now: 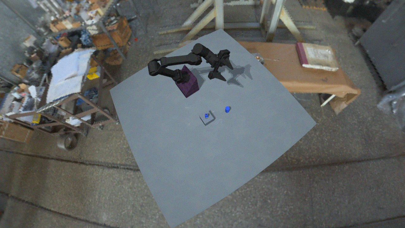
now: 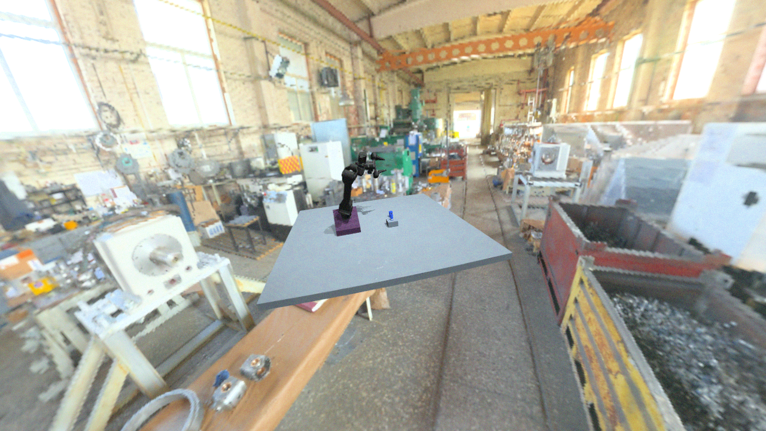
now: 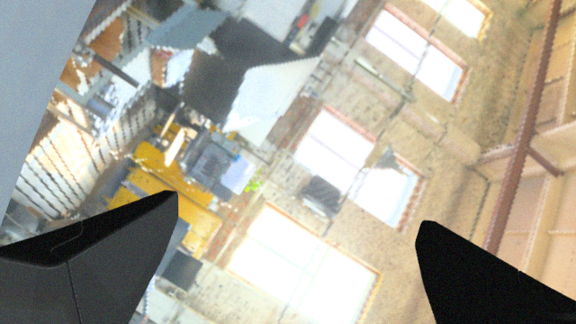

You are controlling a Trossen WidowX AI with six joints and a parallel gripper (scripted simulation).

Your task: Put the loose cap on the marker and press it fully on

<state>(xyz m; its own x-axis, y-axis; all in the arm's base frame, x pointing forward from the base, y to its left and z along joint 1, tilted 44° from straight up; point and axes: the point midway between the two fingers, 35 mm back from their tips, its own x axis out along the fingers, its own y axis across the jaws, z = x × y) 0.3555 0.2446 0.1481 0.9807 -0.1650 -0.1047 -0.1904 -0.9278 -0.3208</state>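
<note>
The blue cap is 40 cm below my gripper tip and 1 cm ahead of it. Also, from my gripper tip: holder block 40 cm below, 16 cm to the right, 4 cm behind.
</note>
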